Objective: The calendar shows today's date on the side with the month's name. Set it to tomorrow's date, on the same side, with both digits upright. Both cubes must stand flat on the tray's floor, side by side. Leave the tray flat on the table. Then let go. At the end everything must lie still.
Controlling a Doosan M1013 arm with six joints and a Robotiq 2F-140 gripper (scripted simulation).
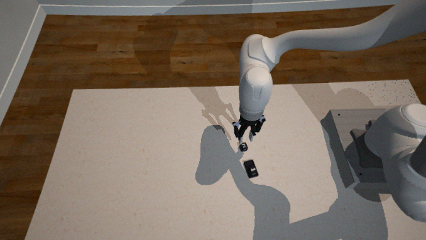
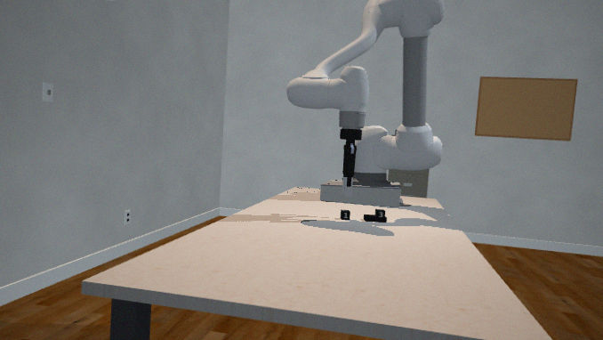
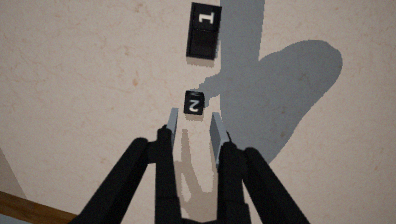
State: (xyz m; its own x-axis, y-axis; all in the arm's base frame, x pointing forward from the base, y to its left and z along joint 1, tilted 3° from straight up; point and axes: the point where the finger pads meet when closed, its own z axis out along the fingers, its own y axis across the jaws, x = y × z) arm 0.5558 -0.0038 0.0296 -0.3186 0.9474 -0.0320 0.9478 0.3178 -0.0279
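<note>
My gripper is now 100 mm above the black cube. The rest, counted from my hand: black tray (30 mm behind, 100 mm to the left, 110 mm below).
</note>
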